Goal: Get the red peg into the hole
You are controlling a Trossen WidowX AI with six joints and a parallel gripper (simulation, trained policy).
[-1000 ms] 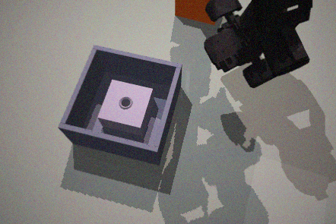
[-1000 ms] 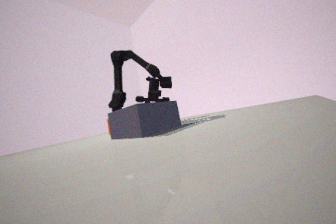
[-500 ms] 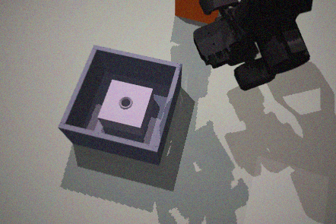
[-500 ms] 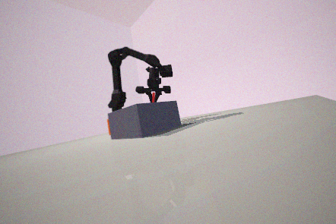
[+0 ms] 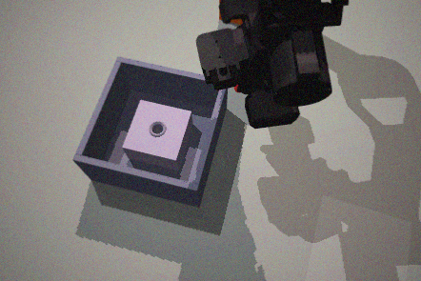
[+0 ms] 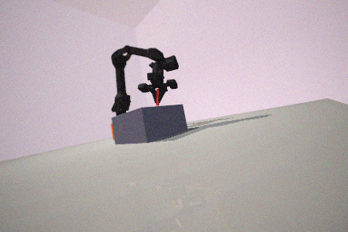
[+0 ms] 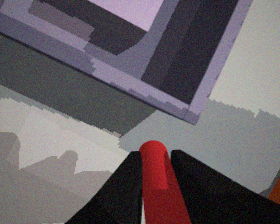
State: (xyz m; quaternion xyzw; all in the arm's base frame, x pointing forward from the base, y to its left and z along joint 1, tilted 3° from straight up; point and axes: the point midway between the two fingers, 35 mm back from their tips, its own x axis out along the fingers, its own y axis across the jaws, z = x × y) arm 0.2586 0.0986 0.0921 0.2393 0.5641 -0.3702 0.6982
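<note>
Now: gripper tip 1 cm to the right of the red peg and 3 cm below it. Also, from my gripper tip: grey box 9 cm ahead, 10 cm to the right, 11 cm below; plate 9 cm ahead, 10 cm to the right, 9 cm below.
</note>
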